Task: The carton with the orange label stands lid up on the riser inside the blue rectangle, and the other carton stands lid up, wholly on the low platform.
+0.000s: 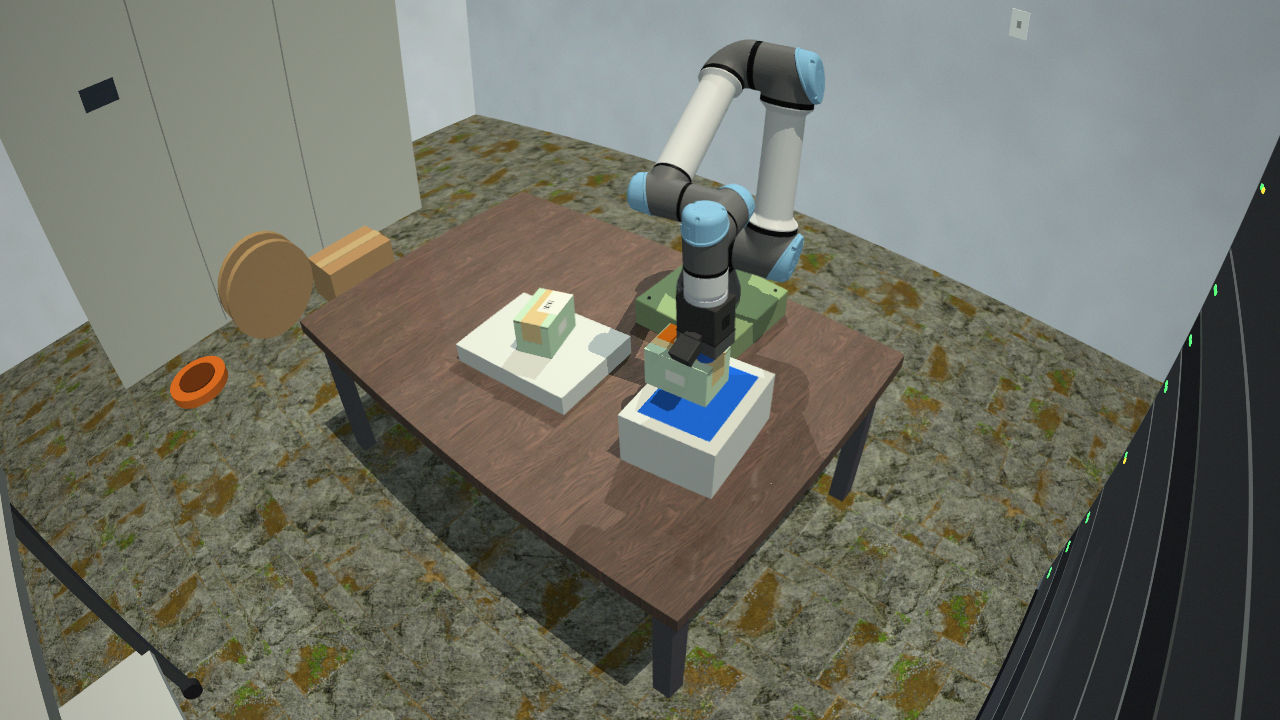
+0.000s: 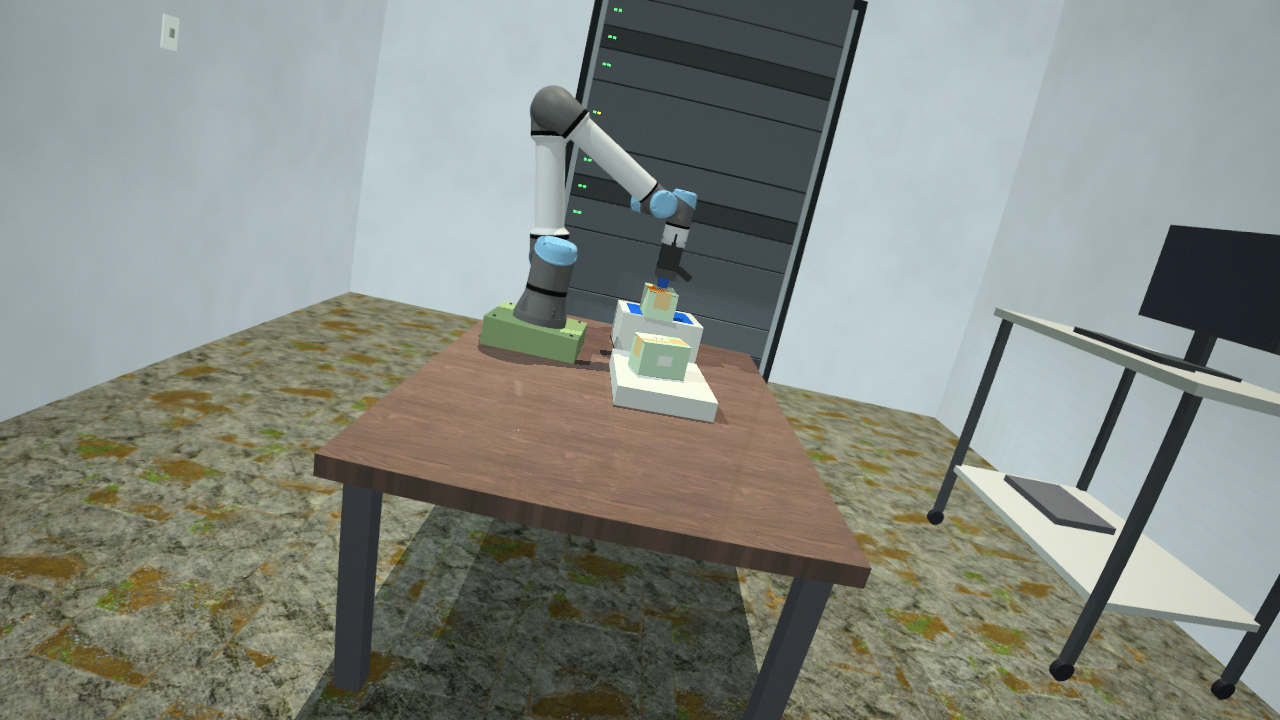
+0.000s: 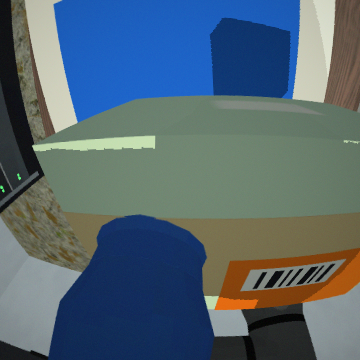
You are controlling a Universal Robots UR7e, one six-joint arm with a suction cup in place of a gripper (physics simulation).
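Observation:
My gripper, a dark blue suction cup (image 1: 705, 359) (image 2: 662, 282) (image 3: 150, 225), is shut on the lid of the green carton (image 1: 675, 376) (image 2: 659, 305) (image 3: 200, 175) with the orange label (image 1: 666, 334) (image 3: 290, 275). The carton is lid up and looks about level, a little above the rear part of the white riser (image 1: 666, 447) (image 3: 42, 30). Its shadow falls on the blue rectangle (image 1: 716, 416) (image 3: 140, 50). The carton's underside is hidden. The other green carton (image 1: 546, 334) (image 2: 657, 360) stands lid up on the low white platform (image 1: 581, 376) (image 2: 662, 402), inside its edges.
The green robot base (image 1: 657, 308) (image 2: 532, 340) stands behind the riser on the brown table (image 1: 537, 465) (image 2: 537, 465). The low platform lies beside the riser, with a gap between them. A server rack (image 2: 707, 89) and a wheeled cart (image 2: 1136, 573) stand off the table.

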